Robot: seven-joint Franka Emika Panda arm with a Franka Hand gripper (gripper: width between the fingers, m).
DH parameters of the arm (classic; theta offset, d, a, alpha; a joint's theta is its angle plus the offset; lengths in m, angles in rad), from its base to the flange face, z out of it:
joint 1: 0 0.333 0 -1.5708
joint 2: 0 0 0 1.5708
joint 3: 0 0.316 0.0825 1.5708
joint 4: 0 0 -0.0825 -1.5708
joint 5: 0 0.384 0 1.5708
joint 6: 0 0 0.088 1.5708
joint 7: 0 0.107 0 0
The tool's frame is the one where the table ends.
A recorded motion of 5 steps. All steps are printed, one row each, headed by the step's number.
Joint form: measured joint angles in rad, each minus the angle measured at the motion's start. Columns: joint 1, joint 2, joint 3, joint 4, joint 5, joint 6, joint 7.
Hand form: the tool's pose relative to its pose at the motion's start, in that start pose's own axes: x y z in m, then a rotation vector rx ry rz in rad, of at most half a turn. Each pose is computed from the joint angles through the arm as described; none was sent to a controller.
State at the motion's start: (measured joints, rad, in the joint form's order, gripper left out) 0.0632 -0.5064 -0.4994 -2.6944 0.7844 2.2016 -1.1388
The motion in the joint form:
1: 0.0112 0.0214 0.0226 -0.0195 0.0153 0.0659 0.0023
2: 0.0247 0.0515 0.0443 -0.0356 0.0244 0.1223 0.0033
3: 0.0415 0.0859 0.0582 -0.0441 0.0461 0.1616 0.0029
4: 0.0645 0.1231 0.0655 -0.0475 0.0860 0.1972 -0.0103
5: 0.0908 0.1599 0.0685 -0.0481 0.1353 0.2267 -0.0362
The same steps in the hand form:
1: -0.0032 0.0022 0.0136 -0.0393 -0.0115 0.0102
2: -0.0076 0.0047 0.0290 -0.0732 -0.0373 0.0163
3: -0.0114 0.0073 0.0437 -0.0911 -0.0573 0.0309
4: -0.0145 0.0100 0.0580 -0.1017 -0.0662 0.0449
5: -0.0175 0.0123 0.0717 -0.1064 -0.0705 0.0528

